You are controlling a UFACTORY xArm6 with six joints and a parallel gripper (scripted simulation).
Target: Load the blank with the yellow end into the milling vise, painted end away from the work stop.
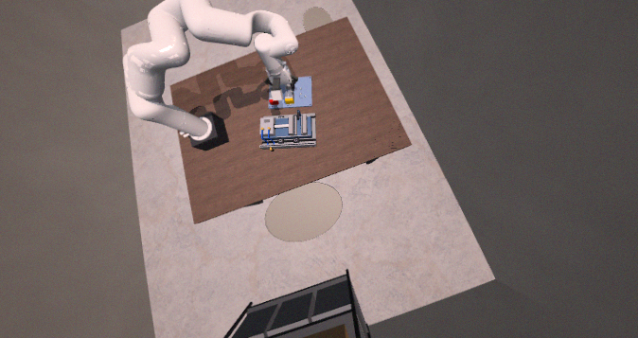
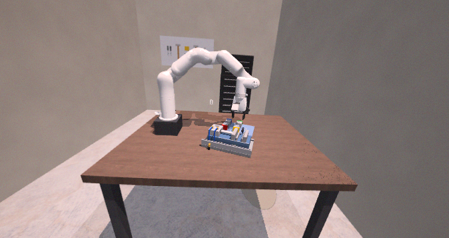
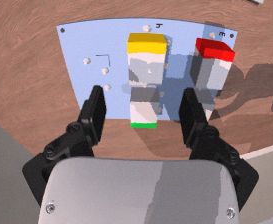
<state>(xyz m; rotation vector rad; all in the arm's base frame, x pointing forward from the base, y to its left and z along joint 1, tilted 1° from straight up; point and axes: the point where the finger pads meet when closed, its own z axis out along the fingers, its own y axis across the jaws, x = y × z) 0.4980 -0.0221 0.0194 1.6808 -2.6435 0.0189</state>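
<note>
The yellow-ended blank lies 10 cm below my hand. From my hand the other things lie so: dark rod 15 cm to the right, 3 cm below; then red-ended blank 10 cm below, 8 cm behind, 4 cm to the left; then green-ended blank 10 cm below, 9 cm to the left, 4 cm ahead.
</note>
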